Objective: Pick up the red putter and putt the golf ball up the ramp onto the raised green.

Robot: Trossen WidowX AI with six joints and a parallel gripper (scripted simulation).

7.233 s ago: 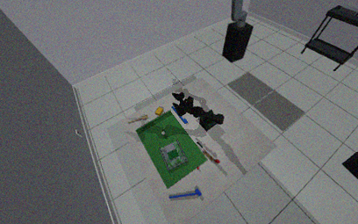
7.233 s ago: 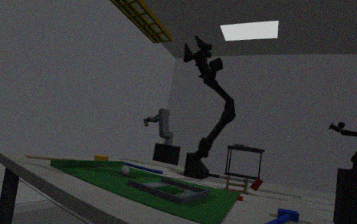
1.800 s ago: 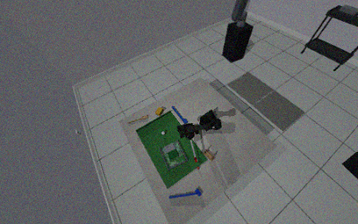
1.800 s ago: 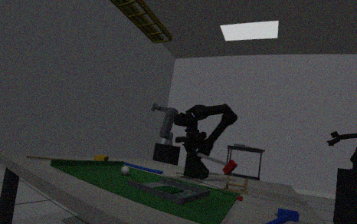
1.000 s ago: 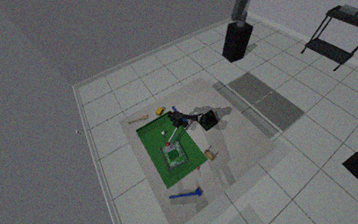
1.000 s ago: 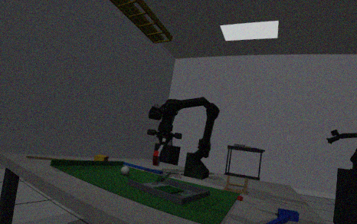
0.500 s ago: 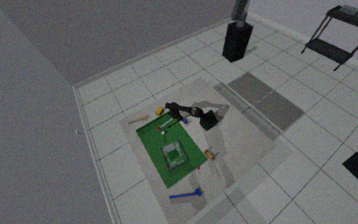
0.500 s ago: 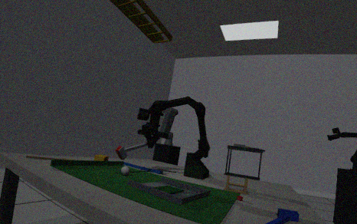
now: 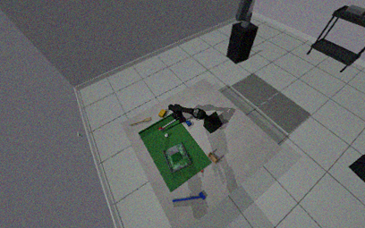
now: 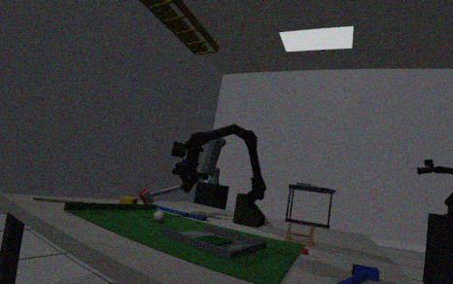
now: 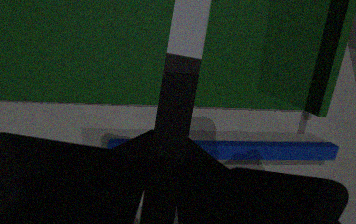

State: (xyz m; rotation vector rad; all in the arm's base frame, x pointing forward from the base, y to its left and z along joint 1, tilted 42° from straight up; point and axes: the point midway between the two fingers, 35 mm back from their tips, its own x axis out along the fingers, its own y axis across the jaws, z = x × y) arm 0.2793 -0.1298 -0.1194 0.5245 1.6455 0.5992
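My gripper tip is 12 cm short of the red putter. Also, from my gripper tip: white golf ball 21 cm ahead, 6 cm to the left, 10 cm below; yellow block 14 cm ahead, 23 cm to the right, 10 cm below; green mat 20 cm ahead, 21 cm to the left, 12 cm below.
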